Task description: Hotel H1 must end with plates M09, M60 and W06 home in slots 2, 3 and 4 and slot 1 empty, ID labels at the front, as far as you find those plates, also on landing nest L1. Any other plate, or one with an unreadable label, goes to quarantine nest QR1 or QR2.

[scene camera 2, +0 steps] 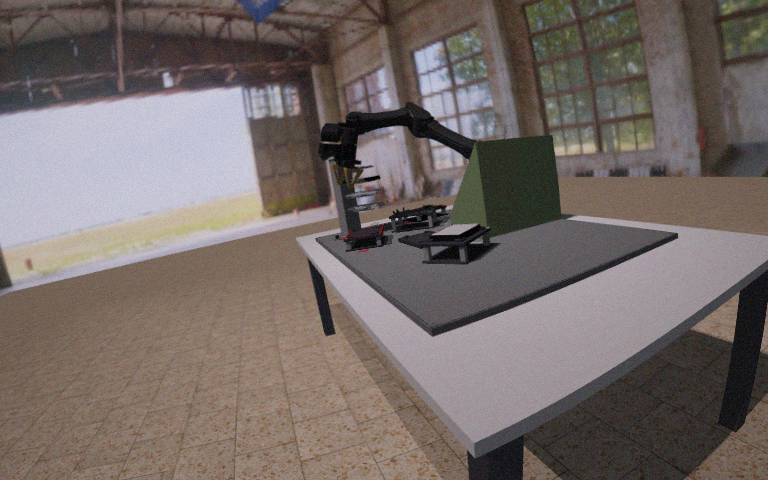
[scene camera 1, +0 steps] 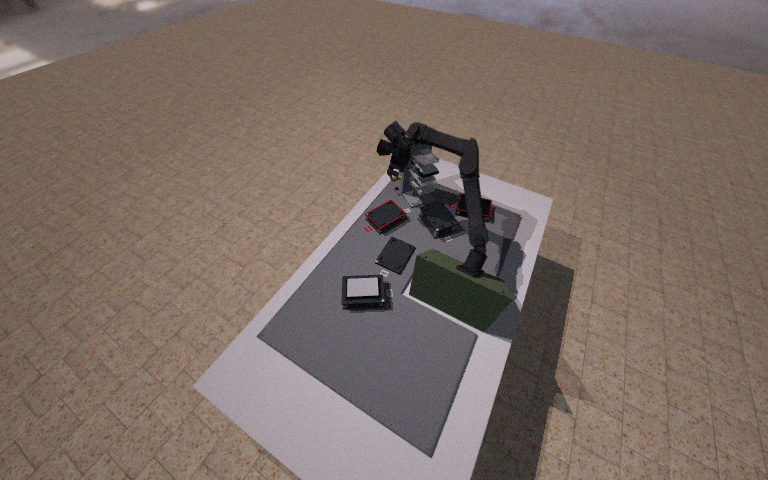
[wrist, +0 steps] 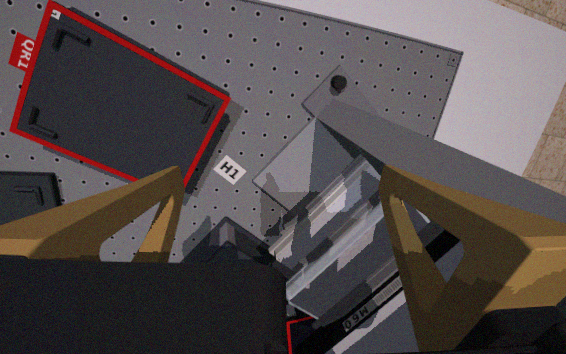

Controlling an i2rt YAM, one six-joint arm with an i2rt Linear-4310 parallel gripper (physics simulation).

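Places are measured from the arm's base along level axes (x ahead, y left, z up), in centimetres.
Pixels of known places: gripper, between the fingertips: [scene camera 2: 344, 186] [scene camera 1: 396, 173] [wrist: 281, 176]; arm's base, origin of its link: [scene camera 2: 504, 176] [scene camera 1: 470, 271].
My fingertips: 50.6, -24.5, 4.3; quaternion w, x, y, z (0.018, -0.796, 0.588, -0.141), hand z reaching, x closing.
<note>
Ahead of a thing's pixels: the offset from my fingertips to its middle, as dx, dy, dz. Level surfaces: height alone.
Hotel H1 @(-4.8, -13.0, -2.4) [scene camera 1: 408, 183] [scene camera 2: 346, 209] [wrist: 470, 160] stands at the far end of the table. Plate M60 @(-8.3, -11.0, +1.1) [wrist: 356, 318] is a dark plate in it, its label readable in the wrist view. Clear layers @(-8.3, -11.0, -4.3) [wrist: 335, 250] show beside it; I cannot tell their labels or slot numbers. My gripper [scene camera 1: 394, 177] [scene camera 2: 347, 185] [wrist: 281, 176] is open and empty, high beside the hotel, pointing down. Quarantine nest QR1 @(-2.7, +11.4, -17.6) [scene camera 1: 386, 213] [scene camera 2: 365, 232] [wrist: 120, 100] is red-rimmed and holds no plate. A white-topped plate @(-19.6, +49.7, -14.2) [scene camera 1: 362, 286] [scene camera 2: 455, 230] lies on a raised black nest; its label is unreadable.
Another red-rimmed nest [scene camera 1: 474, 206] is at the far right. A black raised fixture [scene camera 1: 440, 219] [scene camera 2: 419, 215] and a flat black nest @(-19.0, +26.2, -19.0) [scene camera 1: 395, 255] stand near the middle. A tall green block [scene camera 1: 458, 291] [scene camera 2: 518, 181] stands beside the arm's base. A grey perforated mat @(dz -19.9) [scene camera 1: 368, 350] [scene camera 2: 509, 283] covers much of the table.
</note>
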